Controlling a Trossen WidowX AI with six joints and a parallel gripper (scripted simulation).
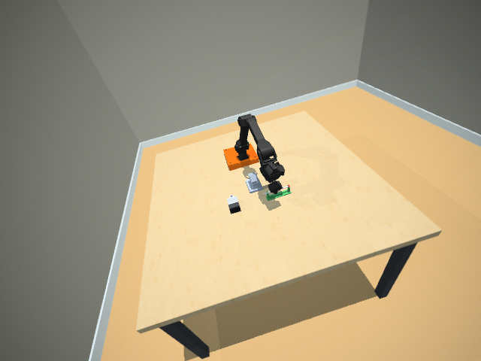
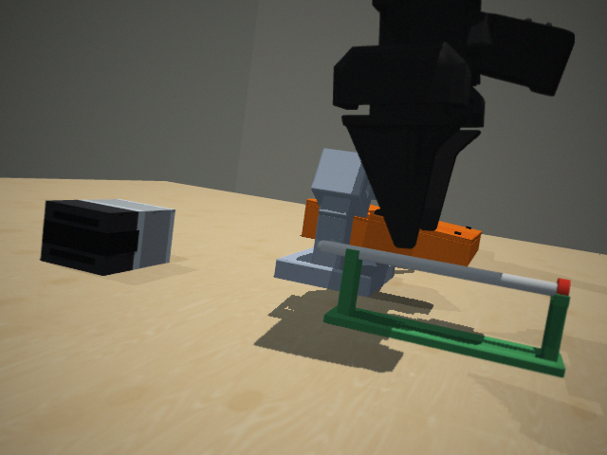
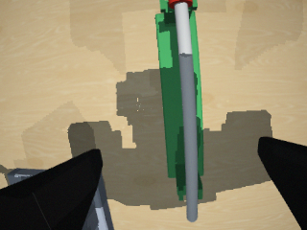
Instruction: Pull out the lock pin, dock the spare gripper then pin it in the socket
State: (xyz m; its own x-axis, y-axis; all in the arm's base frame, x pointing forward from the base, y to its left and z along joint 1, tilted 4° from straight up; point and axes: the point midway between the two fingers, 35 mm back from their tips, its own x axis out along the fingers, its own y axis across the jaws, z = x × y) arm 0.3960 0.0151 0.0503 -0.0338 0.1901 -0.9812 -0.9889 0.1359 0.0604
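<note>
Now: gripper tip 10 mm short of the green rack, 20 mm to the right of it and 40 mm above it. Also, from my gripper tip: grey mount 130 mm behind, 60 mm to the right, 10 mm below; spare gripper 50 mm behind, 230 mm to the right, 40 mm below.
</note>
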